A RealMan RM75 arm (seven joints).
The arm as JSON. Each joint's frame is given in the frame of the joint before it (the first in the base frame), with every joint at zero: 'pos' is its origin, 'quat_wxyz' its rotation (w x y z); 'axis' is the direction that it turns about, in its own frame. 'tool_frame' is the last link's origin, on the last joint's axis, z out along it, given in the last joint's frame.
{
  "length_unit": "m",
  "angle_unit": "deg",
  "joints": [
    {
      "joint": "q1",
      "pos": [
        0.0,
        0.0,
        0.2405
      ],
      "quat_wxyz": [
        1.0,
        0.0,
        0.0,
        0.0
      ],
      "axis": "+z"
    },
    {
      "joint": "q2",
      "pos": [
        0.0,
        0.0,
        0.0
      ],
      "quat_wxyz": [
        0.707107,
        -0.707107,
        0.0,
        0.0
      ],
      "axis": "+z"
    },
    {
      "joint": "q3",
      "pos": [
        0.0,
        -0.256,
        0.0
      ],
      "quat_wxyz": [
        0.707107,
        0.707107,
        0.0,
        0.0
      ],
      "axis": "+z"
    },
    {
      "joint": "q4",
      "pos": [
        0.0,
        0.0,
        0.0
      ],
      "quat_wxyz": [
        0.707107,
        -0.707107,
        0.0,
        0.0
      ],
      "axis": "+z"
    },
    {
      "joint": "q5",
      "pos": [
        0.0,
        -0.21,
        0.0
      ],
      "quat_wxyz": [
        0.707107,
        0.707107,
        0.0,
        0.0
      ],
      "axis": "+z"
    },
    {
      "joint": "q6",
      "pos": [
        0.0,
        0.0,
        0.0
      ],
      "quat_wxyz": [
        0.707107,
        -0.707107,
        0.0,
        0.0
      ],
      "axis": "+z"
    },
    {
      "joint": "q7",
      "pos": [
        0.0,
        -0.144,
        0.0
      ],
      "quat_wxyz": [
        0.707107,
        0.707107,
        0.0,
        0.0
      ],
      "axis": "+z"
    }
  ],
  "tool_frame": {
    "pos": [
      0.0,
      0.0,
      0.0
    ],
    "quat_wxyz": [
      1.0,
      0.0,
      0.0,
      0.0
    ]
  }
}
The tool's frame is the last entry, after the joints.
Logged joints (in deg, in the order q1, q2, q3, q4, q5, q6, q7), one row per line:
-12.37 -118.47 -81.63 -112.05 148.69 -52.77 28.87
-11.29 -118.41 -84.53 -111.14 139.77 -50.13 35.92
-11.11 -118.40 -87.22 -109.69 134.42 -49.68 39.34
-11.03 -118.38 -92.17 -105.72 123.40 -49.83 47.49
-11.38 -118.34 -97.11 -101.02 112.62 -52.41 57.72
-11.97 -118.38 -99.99 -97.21 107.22 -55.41 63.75
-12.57 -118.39 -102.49 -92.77 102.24 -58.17 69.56
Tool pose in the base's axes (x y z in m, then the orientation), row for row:
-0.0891 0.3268 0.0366 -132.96 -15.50 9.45
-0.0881 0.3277 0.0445 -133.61 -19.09 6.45
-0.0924 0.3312 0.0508 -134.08 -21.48 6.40
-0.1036 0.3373 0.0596 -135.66 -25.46 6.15
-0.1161 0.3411 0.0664 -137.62 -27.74 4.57
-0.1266 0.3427 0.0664 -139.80 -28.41 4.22
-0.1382 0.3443 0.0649 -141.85 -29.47 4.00
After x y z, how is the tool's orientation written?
As angles about the fixed x, y, z axes (roll, pitch, yaw), in degrees.
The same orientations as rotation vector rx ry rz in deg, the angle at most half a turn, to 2 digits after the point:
-130.34 -18.58 -13.11
-130.86 -16.87 -18.92
-130.80 -17.90 -21.81
-131.41 -19.25 -26.94
-133.11 -18.12 -30.93
-135.12 -17.55 -32.49
-136.84 -17.28 -34.44

